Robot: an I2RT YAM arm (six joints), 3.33 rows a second.
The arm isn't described. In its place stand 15 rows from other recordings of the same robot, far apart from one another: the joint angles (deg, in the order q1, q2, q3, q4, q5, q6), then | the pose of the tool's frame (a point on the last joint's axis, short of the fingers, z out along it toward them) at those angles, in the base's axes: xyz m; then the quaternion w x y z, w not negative.
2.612, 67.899, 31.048, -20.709, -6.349, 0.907 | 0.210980 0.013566 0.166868 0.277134 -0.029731 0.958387 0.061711
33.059, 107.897, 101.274, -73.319, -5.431, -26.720 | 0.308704 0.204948 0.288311 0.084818 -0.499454 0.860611 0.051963
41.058, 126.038, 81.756, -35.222, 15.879, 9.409 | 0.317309 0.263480 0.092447 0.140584 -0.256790 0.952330 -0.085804
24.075, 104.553, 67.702, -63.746, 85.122, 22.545 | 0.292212 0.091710 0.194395 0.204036 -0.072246 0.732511 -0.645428
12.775, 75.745, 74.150, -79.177, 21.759, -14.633 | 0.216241 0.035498 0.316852 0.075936 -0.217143 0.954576 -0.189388
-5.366, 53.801, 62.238, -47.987, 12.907, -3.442 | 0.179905 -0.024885 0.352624 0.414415 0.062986 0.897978 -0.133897
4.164, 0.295, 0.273, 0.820, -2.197, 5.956 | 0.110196 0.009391 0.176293 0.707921 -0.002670 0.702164 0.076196
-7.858, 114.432, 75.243, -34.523, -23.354, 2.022 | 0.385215 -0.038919 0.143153 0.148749 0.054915 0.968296 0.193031
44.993, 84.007, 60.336, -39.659, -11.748, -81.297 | 0.199799 0.210001 0.235375 0.249039 -0.874203 0.416188 0.023149
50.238, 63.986, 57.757, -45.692, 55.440, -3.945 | 0.158368 0.144499 0.309672 0.438375 -0.245999 0.814095 -0.290795
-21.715, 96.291, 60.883, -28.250, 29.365, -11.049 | 0.300106 -0.138308 0.188743 0.141863 0.145047 0.932454 -0.298942
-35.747, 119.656, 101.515, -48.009, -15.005, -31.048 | 0.367322 -0.253048 0.224525 0.241354 0.012810 0.970333 -0.006109
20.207, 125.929, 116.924, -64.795, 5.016, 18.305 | 0.429779 0.154871 0.243070 0.147178 -0.010251 0.989041 0.005525
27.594, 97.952, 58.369, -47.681, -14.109, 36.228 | 0.251892 0.141445 0.156690 0.044788 -0.071760 -0.989553 -0.116747
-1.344, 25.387, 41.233, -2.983, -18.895, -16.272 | 0.106019 0.009045 0.375276 0.777833 -0.207140 0.593111 -0.016969
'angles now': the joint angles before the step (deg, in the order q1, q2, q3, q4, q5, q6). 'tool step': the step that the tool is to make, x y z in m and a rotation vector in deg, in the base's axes. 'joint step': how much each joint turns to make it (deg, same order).
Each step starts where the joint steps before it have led.
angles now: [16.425, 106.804, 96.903, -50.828, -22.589, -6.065]
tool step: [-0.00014, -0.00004, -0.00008, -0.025, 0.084, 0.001]
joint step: [0.000, -0.001, -0.001, -0.088, 0.000, -0.001]
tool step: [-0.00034, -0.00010, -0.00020, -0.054, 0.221, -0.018]
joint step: [0.000, 0.000, 0.000, -0.218, -0.001, 0.023]
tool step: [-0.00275, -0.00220, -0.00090, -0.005, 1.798, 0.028]
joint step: [-0.240, -0.087, -0.001, -1.814, -0.567, 0.000]
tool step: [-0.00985, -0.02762, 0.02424, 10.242, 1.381, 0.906]
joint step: [-4.546, -3.628, 0.002, -2.515, -11.628, -0.022]
